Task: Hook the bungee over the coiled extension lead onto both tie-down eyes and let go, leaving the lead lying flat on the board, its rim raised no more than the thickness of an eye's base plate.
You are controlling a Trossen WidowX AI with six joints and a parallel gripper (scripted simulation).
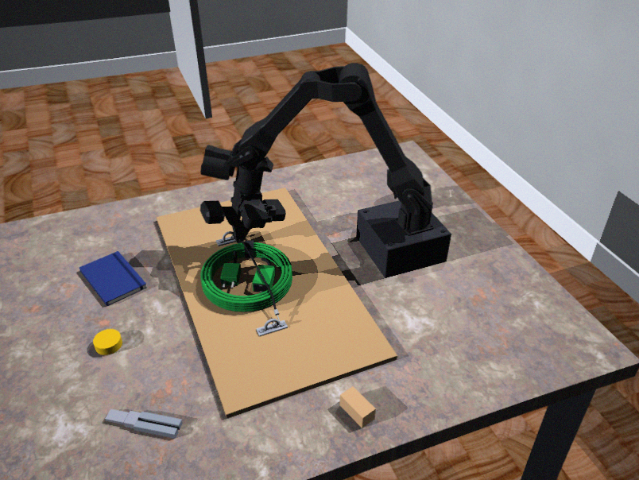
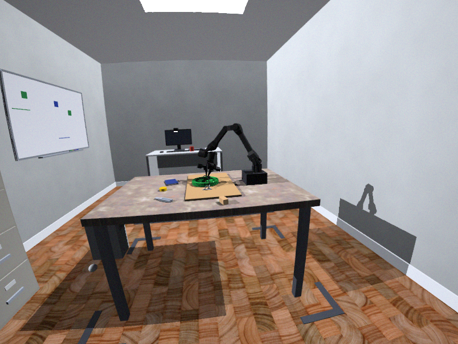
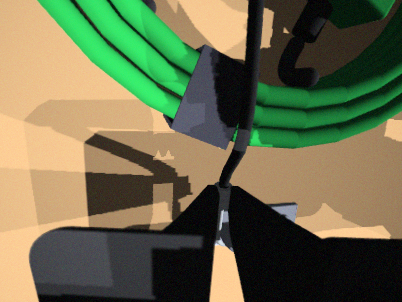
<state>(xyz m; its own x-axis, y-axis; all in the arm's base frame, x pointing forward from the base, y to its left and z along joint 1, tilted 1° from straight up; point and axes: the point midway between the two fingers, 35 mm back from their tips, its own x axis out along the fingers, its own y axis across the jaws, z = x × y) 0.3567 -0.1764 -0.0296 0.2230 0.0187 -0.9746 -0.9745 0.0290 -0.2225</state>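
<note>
My gripper is now 130 mm to the right of the tan board and 50 mm above it. Also, from my hand: yellow disc 330 mm ahead, 180 mm to the left, 40 mm below; then grey tool 320 mm ahead, 380 mm to the left, 50 mm below; then wooden block 40 mm behind, 520 mm to the left, 40 mm below.
</note>
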